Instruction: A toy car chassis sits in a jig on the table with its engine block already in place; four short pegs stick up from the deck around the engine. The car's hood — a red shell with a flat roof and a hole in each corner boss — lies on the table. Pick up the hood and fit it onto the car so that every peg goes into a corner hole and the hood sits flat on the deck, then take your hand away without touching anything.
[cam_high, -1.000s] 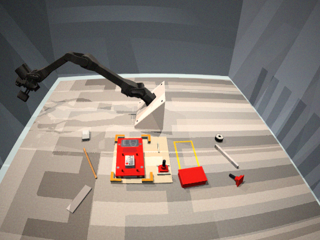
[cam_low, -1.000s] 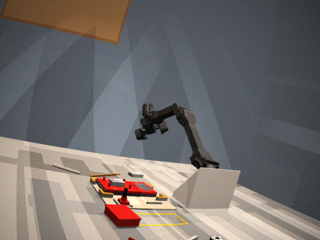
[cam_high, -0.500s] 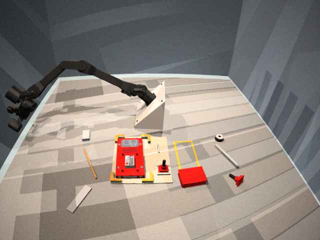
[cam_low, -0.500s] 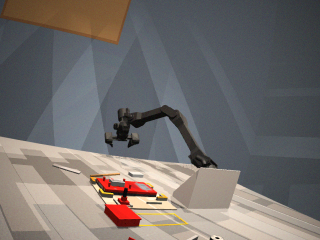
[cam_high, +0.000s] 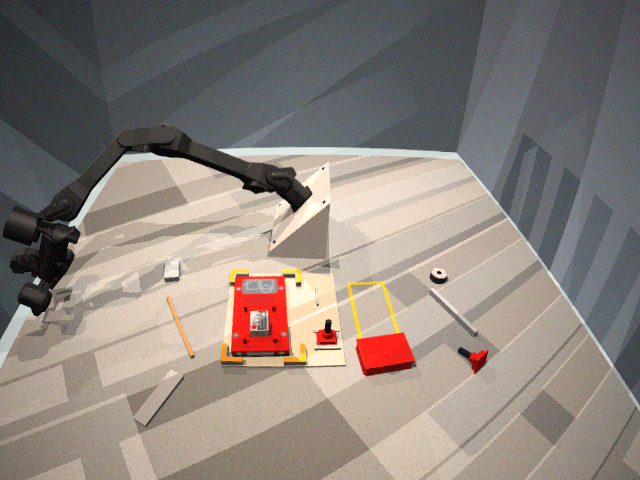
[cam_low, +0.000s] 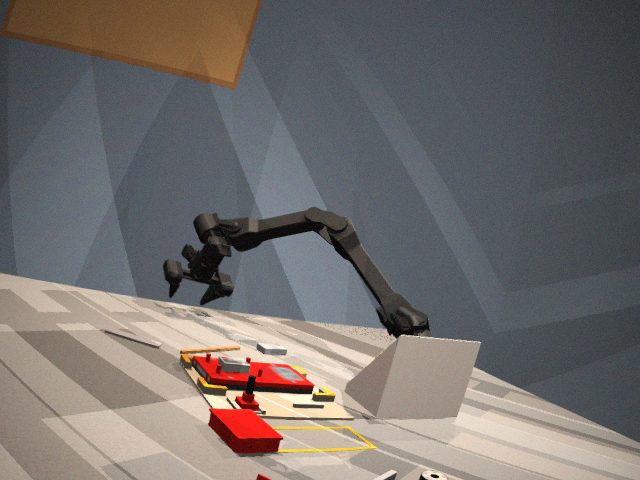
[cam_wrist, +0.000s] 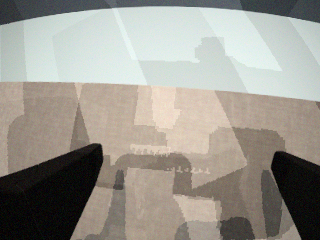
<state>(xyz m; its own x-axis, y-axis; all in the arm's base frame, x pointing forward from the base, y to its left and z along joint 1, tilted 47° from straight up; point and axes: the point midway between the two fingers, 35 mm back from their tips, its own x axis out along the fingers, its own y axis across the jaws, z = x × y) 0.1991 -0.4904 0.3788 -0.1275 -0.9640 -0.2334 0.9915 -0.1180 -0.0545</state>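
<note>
My gripper tip is now 21 cm short of the red hood, 72 cm to the right of it and 1 cm above it. Also, from my gripper tip: grey bar: 13 cm ahead, 90 cm to the left, 2 cm below; grey engine block: 11 cm ahead, 50 cm to the left; wooden stick: 7 cm ahead, 33 cm to the left, 2 cm below.
</note>
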